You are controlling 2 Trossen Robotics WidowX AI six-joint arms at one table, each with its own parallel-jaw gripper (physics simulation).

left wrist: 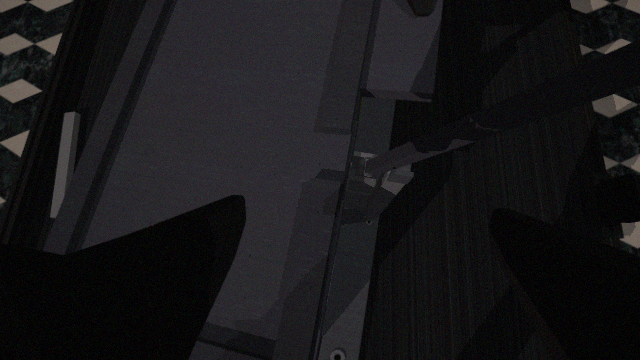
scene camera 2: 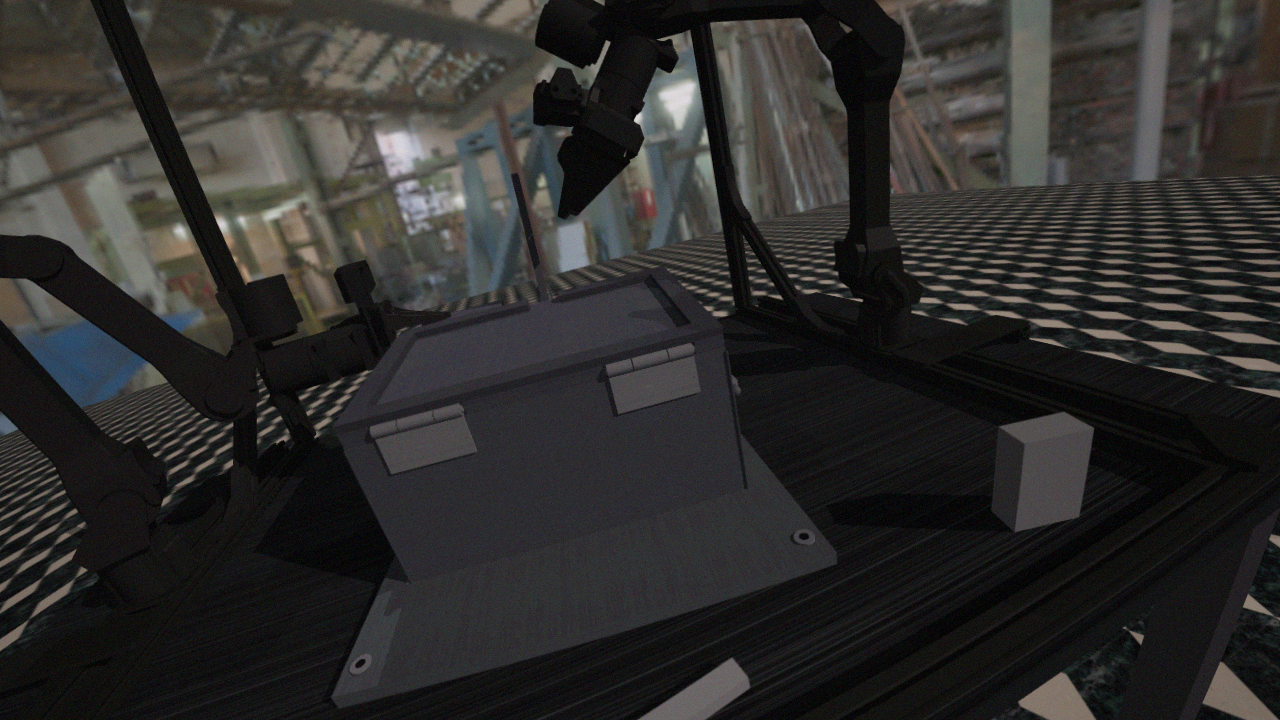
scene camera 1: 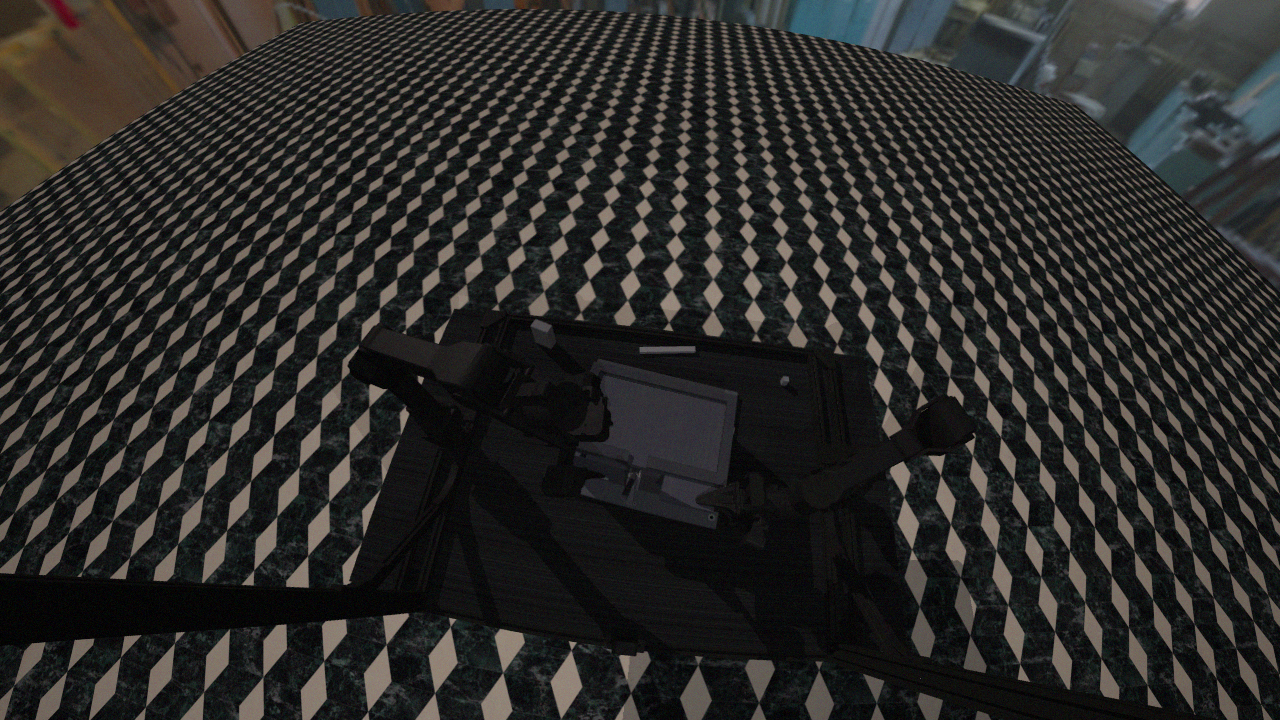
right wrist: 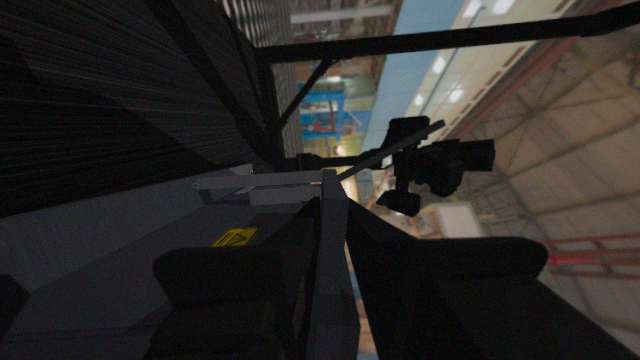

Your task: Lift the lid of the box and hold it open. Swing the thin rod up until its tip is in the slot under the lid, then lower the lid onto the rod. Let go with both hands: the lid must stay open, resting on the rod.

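Frame: origin at the left arm's base, x ahead, y left, z up, level; metres.
Seen in the pictures: left gripper, fingertip midpoint: (left wrist: 366,214) (scene camera 2: 566,216) (scene camera 1: 607,450) (right wrist: 378,180); right gripper, fingertip midpoint: (left wrist: 420,23) (scene camera 2: 452,320) (scene camera 1: 695,501) (right wrist: 330,202); left arm's base, origin of the base link: (scene camera 2: 886,340) (scene camera 1: 454,437) (right wrist: 282,165); right arm's base, origin of the base link: (scene camera 2: 161,586).
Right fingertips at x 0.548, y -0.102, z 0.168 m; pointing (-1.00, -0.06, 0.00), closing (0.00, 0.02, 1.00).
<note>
Offsets run from my right fingertips to a thing's top centre. Level surfaces: height alone.
The grey box (scene camera 2: 552,457) stands on a grey base plate (scene camera 2: 602,593) (scene camera 1: 659,503). Its lid @(0.146 m left, 0.087 m back, 0.001 m up) (scene camera 1: 669,422) (scene camera 2: 523,343) (left wrist: 229,107) is tilted up a little at the edge away from the hinges. My right gripper (right wrist: 330,202) (scene camera 1: 716,496) is shut on that raised lid edge; a yellow label @(0.037 m left, 0.014 m back, 0.066 m down) (right wrist: 234,236) shows under the lid. The thin rod (scene camera 2: 526,236) (right wrist: 390,148) (left wrist: 340,200) stands steeply beside the lid's front. My left gripper (scene camera 2: 576,193) (scene camera 1: 595,422) is open and empty, hanging above the box close to the rod.
The box sits on a black mat @(0.187 m down) (scene camera 1: 566,572) on the chequered table (scene camera 1: 637,179). A white strip @(0.429 m left, 0.065 m back, 0.177 m down) (scene camera 1: 666,350) (scene camera 2: 702,693) lies on the mat behind the hinges. A black frame post (scene camera 2: 716,179) and the left arm's base (scene camera 2: 873,272) stand beyond the box.
</note>
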